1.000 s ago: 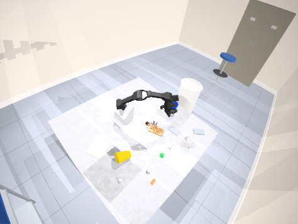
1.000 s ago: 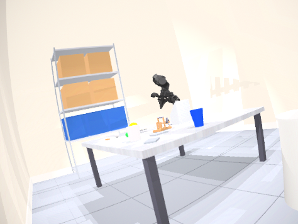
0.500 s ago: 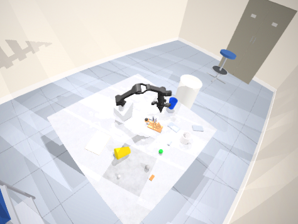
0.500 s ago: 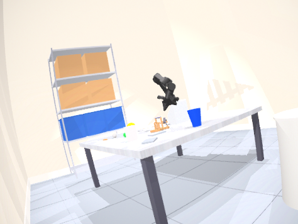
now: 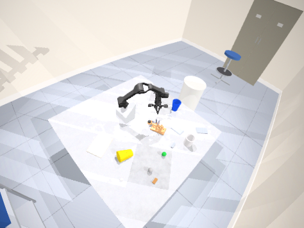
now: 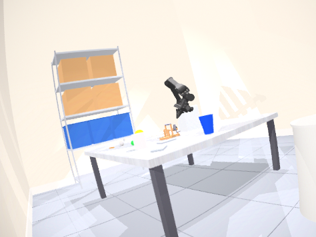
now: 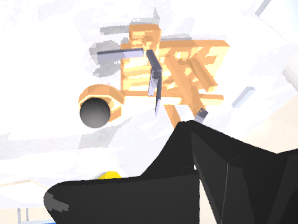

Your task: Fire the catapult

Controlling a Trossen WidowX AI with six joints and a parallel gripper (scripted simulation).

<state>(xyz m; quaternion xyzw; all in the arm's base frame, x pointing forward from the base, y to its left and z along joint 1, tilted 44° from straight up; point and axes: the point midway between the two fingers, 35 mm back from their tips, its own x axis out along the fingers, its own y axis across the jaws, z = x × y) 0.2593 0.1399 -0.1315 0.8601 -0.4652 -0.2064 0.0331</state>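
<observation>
The dark ball is 8 cm to the right of my gripper tip, 7 cm below it and 2 cm behind it. Also, from my gripper tip: blue cup (32 cm to the left, 10 cm below); then green ball (30 cm ahead, 21 cm to the right, 11 cm below); then orange catapult (8 cm below, 4 cm to the right, 4 cm ahead).
</observation>
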